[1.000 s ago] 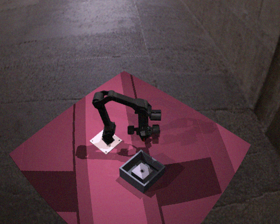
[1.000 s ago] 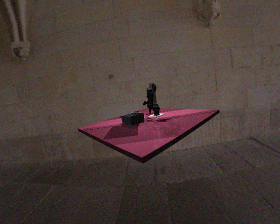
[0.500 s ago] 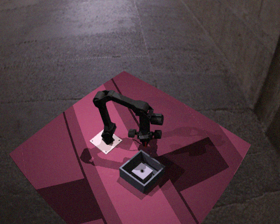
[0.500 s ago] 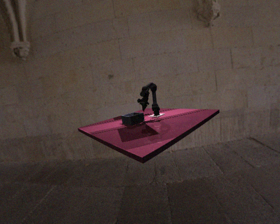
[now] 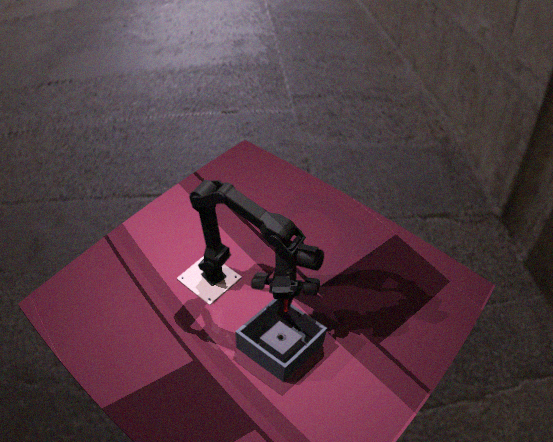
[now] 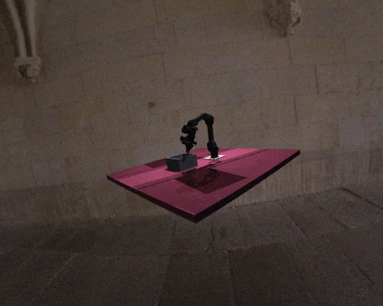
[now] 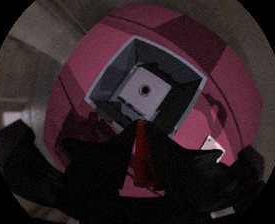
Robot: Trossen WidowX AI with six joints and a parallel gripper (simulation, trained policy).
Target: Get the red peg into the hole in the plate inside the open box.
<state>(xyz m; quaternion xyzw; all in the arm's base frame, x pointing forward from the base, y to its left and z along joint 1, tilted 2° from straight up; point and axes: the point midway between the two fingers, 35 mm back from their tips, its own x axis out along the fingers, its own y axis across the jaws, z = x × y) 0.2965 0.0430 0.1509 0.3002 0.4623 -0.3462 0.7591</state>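
My gripper tip is 4 cm short of the grey plate, 5 cm to the left of it and 8 cm above it. From my gripper tip the other things lie so: grey box: 4 cm ahead, 5 cm to the right, 10 cm below; then red peg: 1 cm behind, 1 cm to the left, 3 cm above.
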